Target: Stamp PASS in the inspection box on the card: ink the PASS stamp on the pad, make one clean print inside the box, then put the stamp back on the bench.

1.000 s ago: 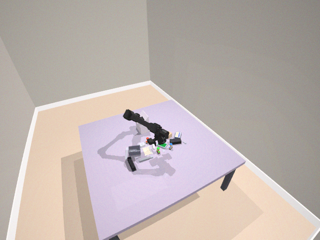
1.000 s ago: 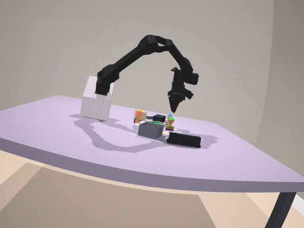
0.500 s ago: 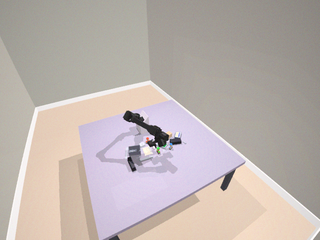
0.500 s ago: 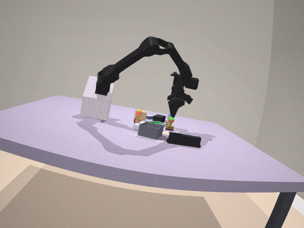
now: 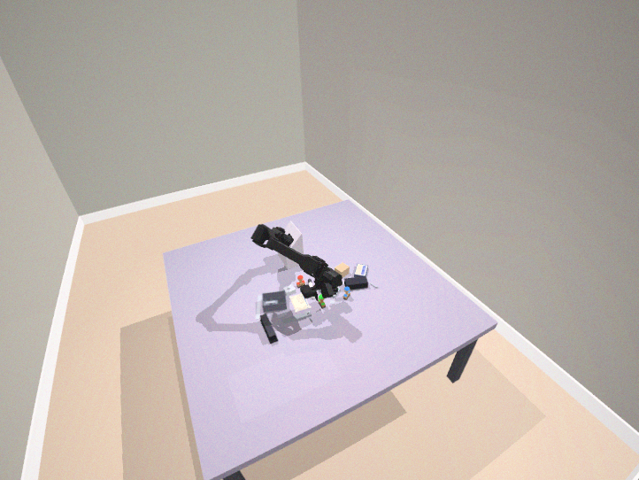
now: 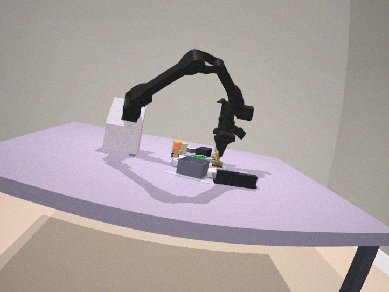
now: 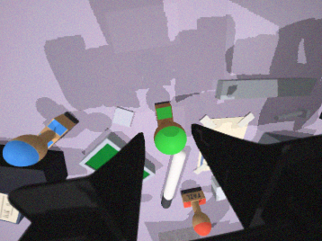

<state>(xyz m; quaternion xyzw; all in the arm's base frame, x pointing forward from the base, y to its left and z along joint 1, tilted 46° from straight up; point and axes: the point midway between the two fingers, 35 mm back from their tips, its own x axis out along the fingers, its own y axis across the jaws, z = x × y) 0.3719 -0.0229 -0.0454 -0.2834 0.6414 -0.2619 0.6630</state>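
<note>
The green-knobbed stamp is 2 cm below my gripper tip. The rest, counted from my gripper tip: green ink pad (7 cm behind, 7 cm to the left, 4 cm below); then blue-knobbed stamp (1 cm ahead, 13 cm to the left, 3 cm below); then cream card (7 cm behind, 9 cm to the right, 5 cm below).
</note>
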